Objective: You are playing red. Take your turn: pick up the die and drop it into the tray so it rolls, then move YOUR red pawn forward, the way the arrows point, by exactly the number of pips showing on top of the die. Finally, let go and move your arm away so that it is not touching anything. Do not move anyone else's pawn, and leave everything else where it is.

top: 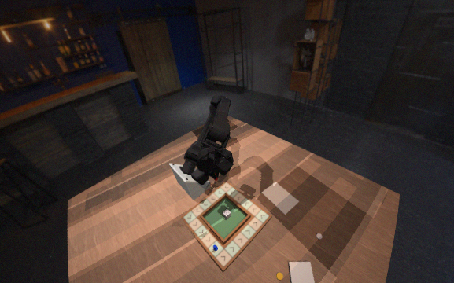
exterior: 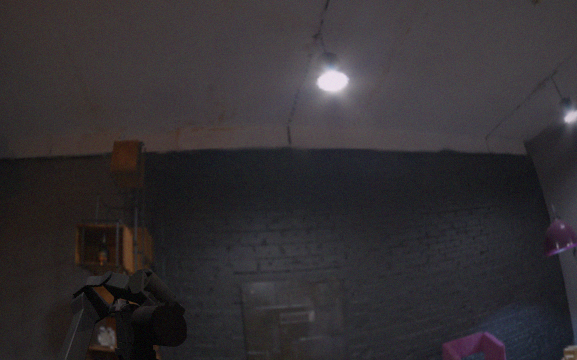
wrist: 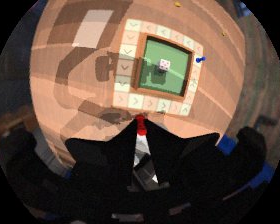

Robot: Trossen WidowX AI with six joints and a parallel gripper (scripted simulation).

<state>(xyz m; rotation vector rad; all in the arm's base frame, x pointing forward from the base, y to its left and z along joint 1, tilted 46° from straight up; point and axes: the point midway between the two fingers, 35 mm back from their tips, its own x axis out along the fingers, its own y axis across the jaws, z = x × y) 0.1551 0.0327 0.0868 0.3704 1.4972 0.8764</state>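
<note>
Right now the die is 12 cm ahead of my gripper tip, 4 cm to the right of it and 11 cm below it. From my gripper tip the other things lie so: blue pawn 20 cm ahead, 15 cm to the right, 11 cm below; green tray 12 cm ahead, 5 cm to the right, 13 cm below; red pawn 1 cm above.
</note>
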